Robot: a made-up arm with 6 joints. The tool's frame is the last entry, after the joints.
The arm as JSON. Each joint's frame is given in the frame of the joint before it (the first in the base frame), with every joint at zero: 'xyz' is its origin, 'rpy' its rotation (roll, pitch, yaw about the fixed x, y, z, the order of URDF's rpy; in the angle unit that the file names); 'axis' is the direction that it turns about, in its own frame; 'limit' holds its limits. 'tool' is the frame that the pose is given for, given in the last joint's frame.
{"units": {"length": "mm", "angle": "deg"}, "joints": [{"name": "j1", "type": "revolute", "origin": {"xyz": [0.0, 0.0, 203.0], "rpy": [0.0, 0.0, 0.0]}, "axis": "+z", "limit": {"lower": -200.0, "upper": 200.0}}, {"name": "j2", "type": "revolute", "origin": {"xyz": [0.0, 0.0, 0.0], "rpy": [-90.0, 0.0, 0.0]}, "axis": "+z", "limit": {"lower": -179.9, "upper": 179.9}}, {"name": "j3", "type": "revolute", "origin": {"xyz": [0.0, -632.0, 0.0], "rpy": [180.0, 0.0, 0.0]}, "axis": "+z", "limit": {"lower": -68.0, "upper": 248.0}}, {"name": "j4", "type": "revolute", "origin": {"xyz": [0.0, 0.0, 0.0], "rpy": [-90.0, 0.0, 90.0]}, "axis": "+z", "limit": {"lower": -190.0, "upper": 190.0}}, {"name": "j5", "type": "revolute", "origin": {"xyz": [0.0, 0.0, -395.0], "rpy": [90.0, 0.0, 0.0]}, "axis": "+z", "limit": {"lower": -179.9, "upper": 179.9}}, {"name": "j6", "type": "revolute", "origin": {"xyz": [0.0, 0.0, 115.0], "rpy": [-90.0, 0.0, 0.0]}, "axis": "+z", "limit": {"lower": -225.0, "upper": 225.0}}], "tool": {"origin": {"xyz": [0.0, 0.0, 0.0], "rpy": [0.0, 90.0, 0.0]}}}
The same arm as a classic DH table. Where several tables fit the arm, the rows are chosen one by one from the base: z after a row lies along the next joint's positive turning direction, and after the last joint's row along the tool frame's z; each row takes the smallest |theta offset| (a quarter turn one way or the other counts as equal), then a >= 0, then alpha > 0; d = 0 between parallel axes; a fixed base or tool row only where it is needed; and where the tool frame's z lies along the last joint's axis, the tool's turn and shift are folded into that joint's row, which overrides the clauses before.
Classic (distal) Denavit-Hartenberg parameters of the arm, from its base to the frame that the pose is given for. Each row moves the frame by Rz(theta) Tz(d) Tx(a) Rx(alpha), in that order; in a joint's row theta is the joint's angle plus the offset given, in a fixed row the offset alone. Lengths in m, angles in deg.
j1: theta0 0.00, d 0.2030, a 0.0000, alpha -90.00
j2: theta0 -90.00, d 0.0000, a 0.6320, alpha 180.00
j3: theta0 0.00, d 0.0000, a 0.0000, alpha -90.00
j4: theta0 0.00, d -0.3950, a 0.0000, alpha 90.00
j5: theta0 0.00, d 0.1150, a 0.0000, alpha -90.00
j6: theta0 90.00, d 0.0000, a 0.0000, alpha 90.00
tool (fixed): theta0 -90.00, d 0.0000, a 0.0000, alpha 0.00
Joint limits (deg, base to tool): -200.00..200.00 -179.90..179.90 -68.00..248.00 -190.00..190.00 -179.90..179.90 -225.00..225.00

